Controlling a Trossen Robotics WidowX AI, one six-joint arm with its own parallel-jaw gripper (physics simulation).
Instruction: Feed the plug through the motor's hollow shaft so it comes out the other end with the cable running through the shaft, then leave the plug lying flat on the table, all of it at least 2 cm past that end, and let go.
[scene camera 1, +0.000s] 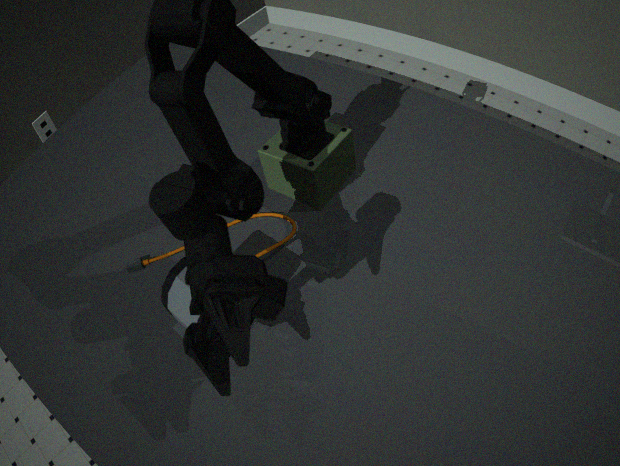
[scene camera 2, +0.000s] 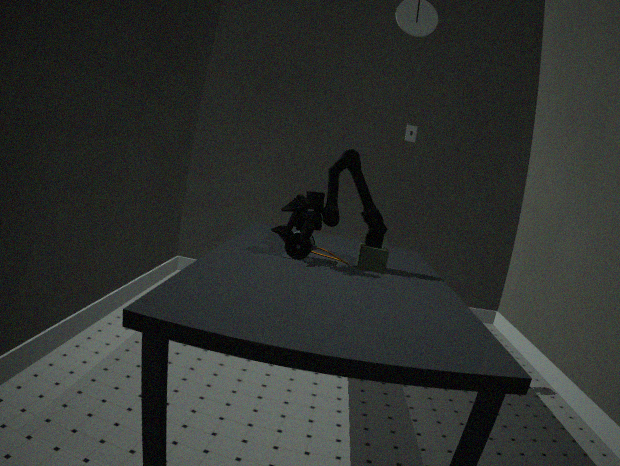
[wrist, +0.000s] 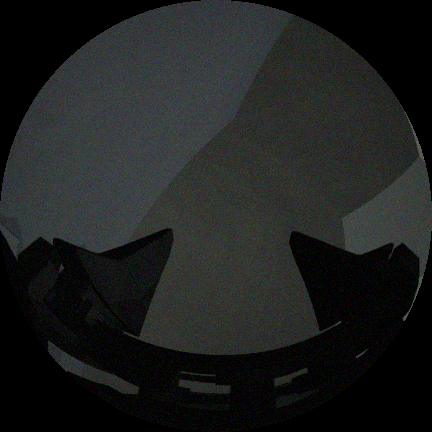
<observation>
My gripper shows in scene camera 1, in scene camera 2 and in the wrist view (233, 236). The same spot on my gripper: (scene camera 2: 296, 205) is (scene camera 1: 230, 300).
</observation>
